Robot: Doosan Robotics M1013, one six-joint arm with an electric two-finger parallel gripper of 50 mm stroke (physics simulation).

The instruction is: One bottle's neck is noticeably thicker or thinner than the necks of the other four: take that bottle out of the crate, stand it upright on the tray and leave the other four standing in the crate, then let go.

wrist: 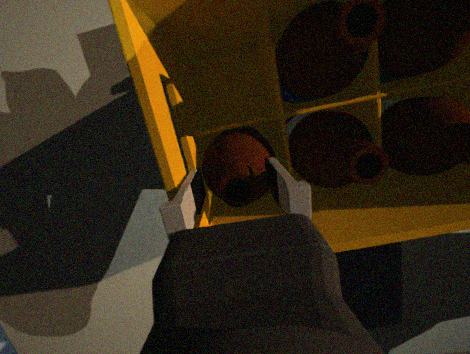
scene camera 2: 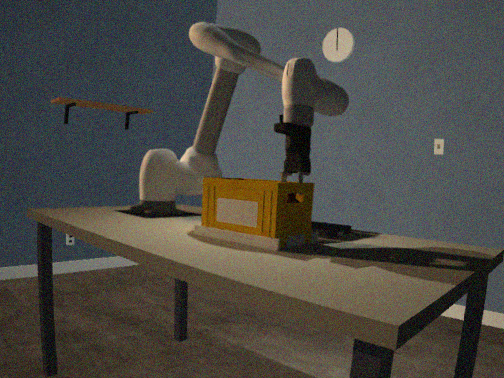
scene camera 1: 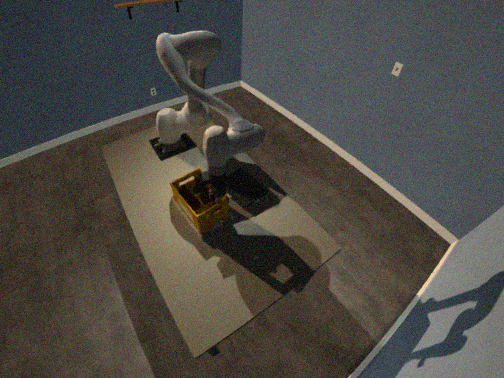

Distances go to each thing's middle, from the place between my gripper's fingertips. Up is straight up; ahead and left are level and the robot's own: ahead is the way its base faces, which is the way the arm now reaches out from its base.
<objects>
My gripper is now 50 mm above the green bottle (wrist: 233, 166). Round my hand: white strip (scene camera 2: 270, 243): 150 mm to the right, 120 mm below, 60 mm behind.
</objects>
